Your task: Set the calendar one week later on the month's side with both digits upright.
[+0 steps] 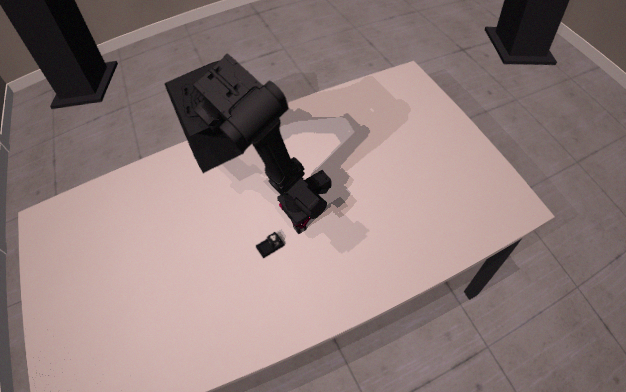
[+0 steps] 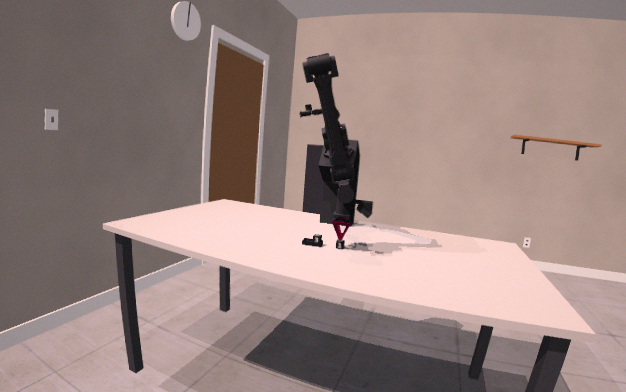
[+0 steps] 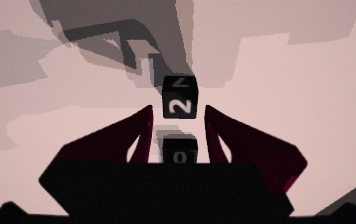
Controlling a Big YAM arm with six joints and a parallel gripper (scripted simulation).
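The black calendar block is 50 mm ahead of my hand, 70 mm to the right of it and 20 mm below it. The rest, counted from my hand: black tray (60 mm ahead, 90 mm to the right, 40 mm below).
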